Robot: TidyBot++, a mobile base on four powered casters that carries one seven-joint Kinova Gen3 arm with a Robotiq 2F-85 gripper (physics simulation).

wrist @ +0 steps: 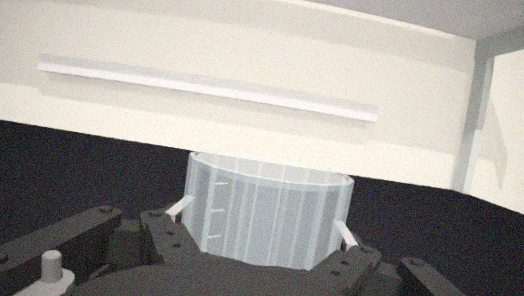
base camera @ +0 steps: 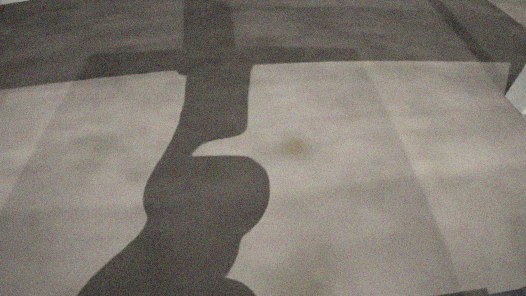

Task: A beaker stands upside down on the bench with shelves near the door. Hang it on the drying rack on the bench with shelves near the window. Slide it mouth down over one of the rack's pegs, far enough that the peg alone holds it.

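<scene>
The clear, pale-blue beaker stands in the lower middle of the wrist view, its wide round end up and short white graduation marks on its left part. Its lower part is hidden behind the gripper body. My gripper is shut on the beaker, with one pale fingertip pad against each side of it. The gripper does not show in the base camera view. The drying rack and its pegs cannot be made out in either view.
The dark bench top lies around the beaker. A long white bar runs along the cream panel behind. A grey post stands at the right. A small grey peg-like part shows lower left. The base camera shows floor with an arm-shaped shadow.
</scene>
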